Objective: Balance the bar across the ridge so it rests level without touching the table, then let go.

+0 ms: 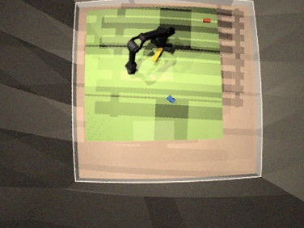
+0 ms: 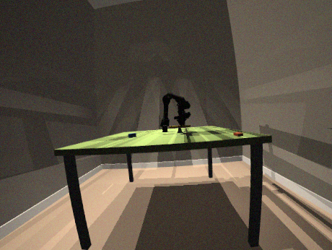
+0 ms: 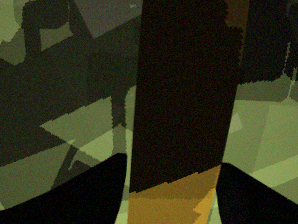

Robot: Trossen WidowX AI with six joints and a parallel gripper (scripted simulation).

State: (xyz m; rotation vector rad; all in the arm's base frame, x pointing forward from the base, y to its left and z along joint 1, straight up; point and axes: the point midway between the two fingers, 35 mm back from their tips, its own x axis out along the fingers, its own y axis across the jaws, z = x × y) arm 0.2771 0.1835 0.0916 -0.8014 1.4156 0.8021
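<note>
The orange-yellow bar lies 3 cm to the right of my gripper tip and 2 cm behind it. From my gripper tip the other things lie so: blue block (46 cm to the right, 8 cm ahead, 4 cm below); then red block (46 cm ahead, 32 cm to the left, 5 cm below).
</note>
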